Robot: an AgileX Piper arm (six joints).
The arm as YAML. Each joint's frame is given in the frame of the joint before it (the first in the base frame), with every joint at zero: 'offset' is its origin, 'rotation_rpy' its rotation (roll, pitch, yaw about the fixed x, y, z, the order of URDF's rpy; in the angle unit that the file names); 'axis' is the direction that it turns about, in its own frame. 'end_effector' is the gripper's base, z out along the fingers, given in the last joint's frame.
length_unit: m
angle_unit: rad
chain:
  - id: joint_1
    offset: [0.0, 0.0, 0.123]
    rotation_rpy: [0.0, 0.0, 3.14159]
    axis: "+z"
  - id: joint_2
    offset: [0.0, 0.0, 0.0]
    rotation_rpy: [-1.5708, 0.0, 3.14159]
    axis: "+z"
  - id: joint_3
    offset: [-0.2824, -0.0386, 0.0]
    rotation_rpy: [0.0, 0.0, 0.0]
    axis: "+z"
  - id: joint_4
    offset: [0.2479, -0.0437, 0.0]
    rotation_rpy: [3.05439, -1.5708, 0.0]
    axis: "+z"
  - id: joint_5
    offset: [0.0, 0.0, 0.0]
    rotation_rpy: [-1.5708, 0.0, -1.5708]
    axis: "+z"
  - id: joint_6
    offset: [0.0, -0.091, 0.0]
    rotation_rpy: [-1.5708, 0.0, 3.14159]
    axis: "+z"
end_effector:
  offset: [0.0, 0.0, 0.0]
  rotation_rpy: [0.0, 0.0, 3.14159]
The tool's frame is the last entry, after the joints.
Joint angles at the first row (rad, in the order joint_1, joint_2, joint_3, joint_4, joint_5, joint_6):
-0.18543 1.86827 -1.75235 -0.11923 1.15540 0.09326
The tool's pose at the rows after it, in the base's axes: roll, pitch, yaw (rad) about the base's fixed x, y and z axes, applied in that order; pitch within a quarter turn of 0, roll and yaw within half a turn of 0; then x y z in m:
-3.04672 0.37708 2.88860 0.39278 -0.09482 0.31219
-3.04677 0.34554 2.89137 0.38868 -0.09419 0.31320
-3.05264 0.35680 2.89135 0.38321 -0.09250 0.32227
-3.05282 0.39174 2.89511 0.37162 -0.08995 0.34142
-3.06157 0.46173 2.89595 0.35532 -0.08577 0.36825
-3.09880 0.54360 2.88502 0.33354 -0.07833 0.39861
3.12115 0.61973 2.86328 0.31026 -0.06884 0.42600
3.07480 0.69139 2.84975 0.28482 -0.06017 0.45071
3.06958 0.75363 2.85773 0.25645 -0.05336 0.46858
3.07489 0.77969 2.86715 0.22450 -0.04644 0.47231
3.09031 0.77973 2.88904 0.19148 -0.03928 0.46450
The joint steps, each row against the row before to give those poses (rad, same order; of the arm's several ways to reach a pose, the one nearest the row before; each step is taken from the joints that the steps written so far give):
-0.02676 -0.00002 0.00003 -0.00001 0.01605 -0.00854
-0.00120 -0.00546 0.00000 0.00450 0.03625 -0.00895
-0.00001 -0.02393 0.00000 0.00635 0.01218 -0.00367
0.00001 -0.05063 0.00001 0.00102 0.01519 -0.00586
-0.00001 -0.07202 -0.00006 0.00748 0.00144 -0.00437
0.00001 -0.08679 0.00001 0.03107 0.00355 -0.00245
-0.00001 -0.08428 0.00002 0.05060 0.00538 -0.00075
-0.00002 -0.08265 -0.00004 0.03580 0.00859 -0.00374
0.00004 -0.08950 0.02373 0.00735 0.00364 -0.01122
-0.00003 -0.10921 0.08260 0.00003 0.00104 -0.00797
0.00003 -0.12126 0.12041 -0.00003 0.00172 -0.01549

